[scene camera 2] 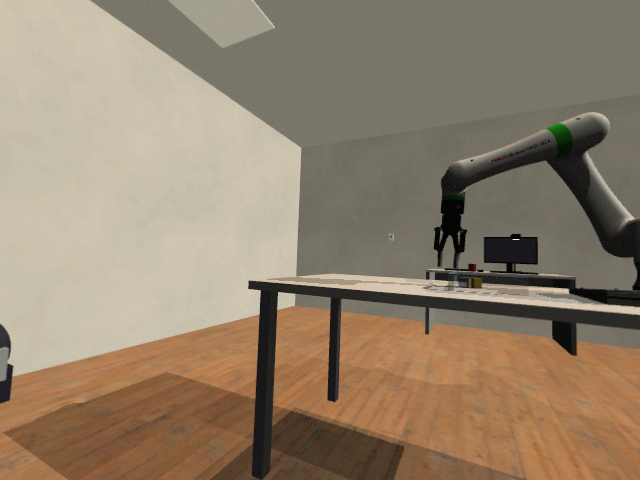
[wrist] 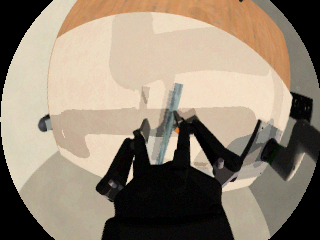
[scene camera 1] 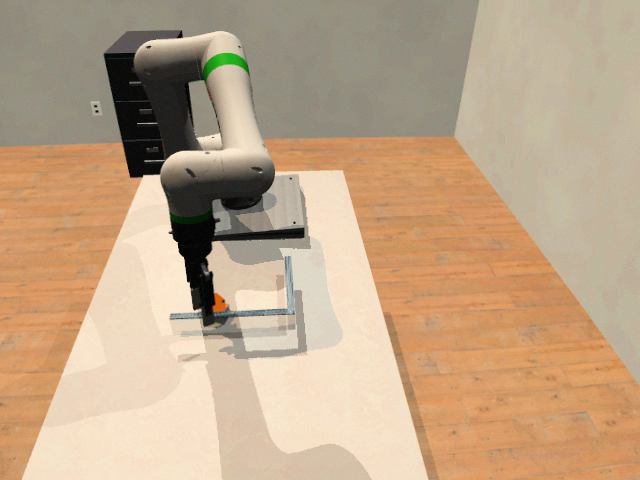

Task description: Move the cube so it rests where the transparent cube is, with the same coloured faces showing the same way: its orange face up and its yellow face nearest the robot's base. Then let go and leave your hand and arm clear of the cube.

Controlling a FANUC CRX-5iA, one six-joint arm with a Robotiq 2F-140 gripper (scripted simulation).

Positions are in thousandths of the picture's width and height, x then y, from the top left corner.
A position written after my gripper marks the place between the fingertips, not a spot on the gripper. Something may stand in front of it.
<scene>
my gripper: scene camera 2 699,557; wrist 505,498; scene camera 1 318,659
</scene>
